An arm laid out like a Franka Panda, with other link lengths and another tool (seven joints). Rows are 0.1 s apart.
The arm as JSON. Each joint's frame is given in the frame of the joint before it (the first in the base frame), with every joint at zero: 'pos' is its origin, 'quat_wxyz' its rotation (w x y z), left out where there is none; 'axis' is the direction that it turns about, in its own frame. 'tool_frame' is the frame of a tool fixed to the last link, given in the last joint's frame.
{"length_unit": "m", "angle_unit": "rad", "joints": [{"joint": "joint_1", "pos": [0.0, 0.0, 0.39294], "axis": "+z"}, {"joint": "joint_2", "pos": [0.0, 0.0, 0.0], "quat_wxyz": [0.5, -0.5, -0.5, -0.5], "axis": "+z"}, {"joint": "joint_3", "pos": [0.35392, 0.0, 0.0], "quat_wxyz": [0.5, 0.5, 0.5, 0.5], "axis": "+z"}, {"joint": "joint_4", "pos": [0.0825, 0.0, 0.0], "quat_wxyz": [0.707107, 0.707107, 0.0, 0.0], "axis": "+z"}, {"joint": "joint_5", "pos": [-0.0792, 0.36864, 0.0], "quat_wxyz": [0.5, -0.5, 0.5, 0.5], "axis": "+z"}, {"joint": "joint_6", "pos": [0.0, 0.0, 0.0], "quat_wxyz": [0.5, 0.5, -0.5, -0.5], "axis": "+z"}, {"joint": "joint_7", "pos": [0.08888, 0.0, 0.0], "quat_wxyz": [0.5, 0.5, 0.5, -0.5], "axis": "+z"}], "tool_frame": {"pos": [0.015, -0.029, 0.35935], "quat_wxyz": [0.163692, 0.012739, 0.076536, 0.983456]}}
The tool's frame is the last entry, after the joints.
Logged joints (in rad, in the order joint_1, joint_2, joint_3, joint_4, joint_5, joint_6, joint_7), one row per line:
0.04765 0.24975 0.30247 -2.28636 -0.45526 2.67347 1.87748
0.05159 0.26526 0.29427 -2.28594 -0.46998 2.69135 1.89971
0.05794 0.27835 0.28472 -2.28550 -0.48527 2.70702 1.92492
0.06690 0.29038 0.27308 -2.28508 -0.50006 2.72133 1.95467
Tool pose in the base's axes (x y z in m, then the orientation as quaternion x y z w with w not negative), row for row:
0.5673 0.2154 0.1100 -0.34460 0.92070 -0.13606 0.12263
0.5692 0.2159 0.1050 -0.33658 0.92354 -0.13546 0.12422
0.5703 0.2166 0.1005 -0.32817 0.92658 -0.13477 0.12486
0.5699 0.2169 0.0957 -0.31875 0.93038 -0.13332 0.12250
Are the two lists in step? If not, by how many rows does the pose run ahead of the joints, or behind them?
The pose runs 2 rows ahead of the joints: the pose in row i belongs to the joints in row i + 2.
